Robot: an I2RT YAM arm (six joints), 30 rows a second.
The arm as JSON. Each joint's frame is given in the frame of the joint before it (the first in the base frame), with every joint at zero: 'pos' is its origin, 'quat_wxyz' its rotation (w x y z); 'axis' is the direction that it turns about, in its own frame. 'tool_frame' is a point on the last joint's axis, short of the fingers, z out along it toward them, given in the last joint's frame.
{
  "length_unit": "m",
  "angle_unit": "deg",
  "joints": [
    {
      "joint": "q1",
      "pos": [
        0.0,
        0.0,
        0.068
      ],
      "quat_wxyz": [
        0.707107,
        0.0,
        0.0,
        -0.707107
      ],
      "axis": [
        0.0,
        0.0,
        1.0
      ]
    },
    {
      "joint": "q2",
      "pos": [
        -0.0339,
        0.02,
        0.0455
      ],
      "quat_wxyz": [
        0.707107,
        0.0,
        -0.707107,
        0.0
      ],
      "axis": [
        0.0,
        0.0,
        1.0
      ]
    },
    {
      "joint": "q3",
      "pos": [
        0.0,
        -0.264,
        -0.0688
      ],
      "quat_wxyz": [
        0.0,
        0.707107,
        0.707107,
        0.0
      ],
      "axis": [
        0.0,
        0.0,
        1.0
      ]
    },
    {
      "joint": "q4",
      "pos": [
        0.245,
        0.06,
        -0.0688
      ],
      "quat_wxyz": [
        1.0,
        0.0,
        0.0,
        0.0
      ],
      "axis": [
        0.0,
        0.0,
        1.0
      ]
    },
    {
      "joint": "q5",
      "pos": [
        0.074,
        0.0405,
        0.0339
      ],
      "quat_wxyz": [
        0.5,
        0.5,
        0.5,
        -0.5
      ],
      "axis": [
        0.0,
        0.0,
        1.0
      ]
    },
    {
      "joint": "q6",
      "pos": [
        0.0,
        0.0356,
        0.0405
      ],
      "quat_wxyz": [
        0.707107,
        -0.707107,
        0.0,
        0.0
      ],
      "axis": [
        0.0,
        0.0,
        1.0
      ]
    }
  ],
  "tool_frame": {
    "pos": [
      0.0,
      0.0,
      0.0
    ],
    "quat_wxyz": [
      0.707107,
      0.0,
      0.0,
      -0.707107
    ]
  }
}
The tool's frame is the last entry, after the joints.
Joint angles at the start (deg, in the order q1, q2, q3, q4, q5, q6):
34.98, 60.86, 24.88, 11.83, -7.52, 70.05
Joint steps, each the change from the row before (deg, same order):
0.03, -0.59, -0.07, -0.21, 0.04, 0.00
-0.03, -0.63, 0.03, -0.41, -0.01, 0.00
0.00, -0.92, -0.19, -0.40, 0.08, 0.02
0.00, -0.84, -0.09, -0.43, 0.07, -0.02
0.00, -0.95, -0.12, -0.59, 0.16, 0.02
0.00, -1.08, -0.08, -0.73, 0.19, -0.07
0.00, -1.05, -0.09, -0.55, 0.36, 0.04
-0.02, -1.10, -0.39, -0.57, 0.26, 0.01
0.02, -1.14, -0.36, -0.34, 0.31, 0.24
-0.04, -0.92, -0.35, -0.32, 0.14, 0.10
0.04, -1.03, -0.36, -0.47, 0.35, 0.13
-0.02, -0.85, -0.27, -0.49, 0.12, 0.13
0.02, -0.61, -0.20, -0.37, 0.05, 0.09
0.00, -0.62, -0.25, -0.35, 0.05, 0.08
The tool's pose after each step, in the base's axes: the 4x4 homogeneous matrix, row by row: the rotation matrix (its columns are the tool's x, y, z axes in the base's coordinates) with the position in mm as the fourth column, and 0 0 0 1 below. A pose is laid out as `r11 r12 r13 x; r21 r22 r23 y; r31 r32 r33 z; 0 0 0 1`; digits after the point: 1 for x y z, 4 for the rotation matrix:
-0.7393 0.0838 0.6681 180.3; 0.6200 0.4717 0.6269 132.0; -0.2626 0.8777 -0.4007 205.3; 0 0 0 1
-0.7382 0.0809 0.6697 179.4; 0.6210 0.4695 0.6277 131.2; -0.2637 0.8792 -0.3968 207.0; 0 0 0 1
-0.7360 0.0773 0.6725 177.5; 0.6228 0.4666 0.6280 129.8; -0.2653 0.8811 -0.3916 208.4; 0 0 0 1
-0.7341 0.0733 0.6751 176.0; 0.6242 0.4643 0.6283 128.7; -0.2674 0.8826 -0.3866 210.0; 0 0 0 1
-0.7313 0.0712 0.6783 174.2; 0.6267 0.4626 0.6271 127.3; -0.2691 0.8837 -0.3829 211.6; 0 0 0 1
-0.7282 0.0676 0.6820 172.1; 0.6288 0.4616 0.6257 125.7; -0.2725 0.8845 -0.3787 213.4; 0 0 0 1
-0.7225 0.0644 0.6883 170.3; 0.6339 0.4589 0.6225 124.2; -0.2758 0.8861 -0.3724 215.4; 0 0 0 1
-0.7188 0.0640 0.6922 167.9; 0.6373 0.4585 0.6194 122.2; -0.2778 0.8864 -0.3704 215.7; 0 0 0 1
-0.7135 0.0625 0.6979 165.5; 0.6433 0.4531 0.6171 120.4; -0.2776 0.8893 -0.3635 216.7; 0 0 0 1
-0.7103 0.0615 0.7012 163.6; 0.6467 0.4502 0.6157 118.8; -0.2778 0.8908 -0.3595 216.9; 0 0 0 1
-0.7058 0.0617 0.7057 161.4; 0.6513 0.4482 0.6122 117.1; -0.2786 0.8918 -0.3565 217.1; 0 0 0 1
-0.7037 0.0628 0.7077 159.5; 0.6541 0.4463 0.6107 115.7; -0.2776 0.8927 -0.3551 217.3; 0 0 0 1
-0.7031 0.0634 0.7083 158.1; 0.6551 0.4452 0.6104 114.7; -0.2766 0.8932 -0.3545 217.3; 0 0 0 1
-0.7023 0.0643 0.7090 156.7; 0.6563 0.4442 0.6098 113.7; -0.2757 0.8936 -0.3542 217.0; 0 0 0 1

